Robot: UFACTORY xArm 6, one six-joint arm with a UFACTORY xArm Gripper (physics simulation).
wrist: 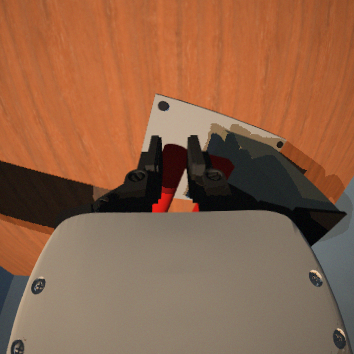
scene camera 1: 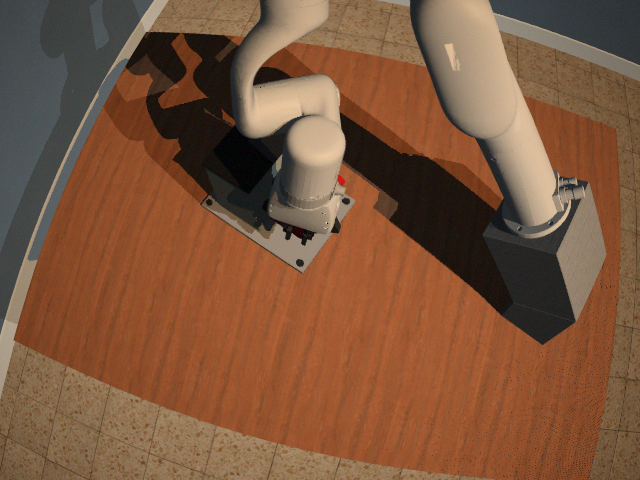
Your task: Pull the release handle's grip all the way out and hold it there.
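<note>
The release handle's red grip [wrist: 170, 172] is a thick bar, dark red in shadow at its far end. It lies between the two black fingertips, above the light grey plate [wrist: 172, 122] [scene camera 1: 301, 258]. Another red part of the handle [wrist: 223, 166] shows beside the right finger in the wrist view. A small red end [scene camera 1: 340, 180] shows beside the wrist in the scene view. My gripper [wrist: 174, 151] [scene camera 1: 297, 236] points down over the plate and is shut on the grip, with a finger on each side. The arm hides most of the handle in the scene view.
A dark box [scene camera 1: 242, 157] stands on the plate, close beside the gripper and arm. Bolts sit at the plate's corners. The arm's grey pedestal [scene camera 1: 581, 253] stands at the right of the wooden table [scene camera 1: 310, 361]. Arm shadows cross the table's back part.
</note>
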